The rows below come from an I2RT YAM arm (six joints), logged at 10 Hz.
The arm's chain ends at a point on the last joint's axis. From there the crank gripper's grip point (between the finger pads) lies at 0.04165 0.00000 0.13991 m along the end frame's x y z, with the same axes.
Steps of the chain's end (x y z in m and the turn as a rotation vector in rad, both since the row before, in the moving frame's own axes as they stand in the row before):
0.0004, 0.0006, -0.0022, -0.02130, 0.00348, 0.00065
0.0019, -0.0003, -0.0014, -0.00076, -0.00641, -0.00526
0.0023, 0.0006, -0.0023, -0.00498, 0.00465, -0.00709
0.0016, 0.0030, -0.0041, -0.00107, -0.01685, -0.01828
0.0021, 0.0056, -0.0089, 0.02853, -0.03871, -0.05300
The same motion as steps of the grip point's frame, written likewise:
0.0009, 0.0036, -0.0024, -0.02130, 0.00348, 0.00065
0.0010, -0.0004, -0.0011, -0.00076, -0.00641, -0.00526
0.0030, 0.0010, -0.0025, -0.00498, 0.00465, -0.00709
-0.0008, 0.0024, -0.0034, -0.00107, -0.01685, -0.01828
-0.0035, -0.0005, -0.0075, 0.02853, -0.03871, -0.05300

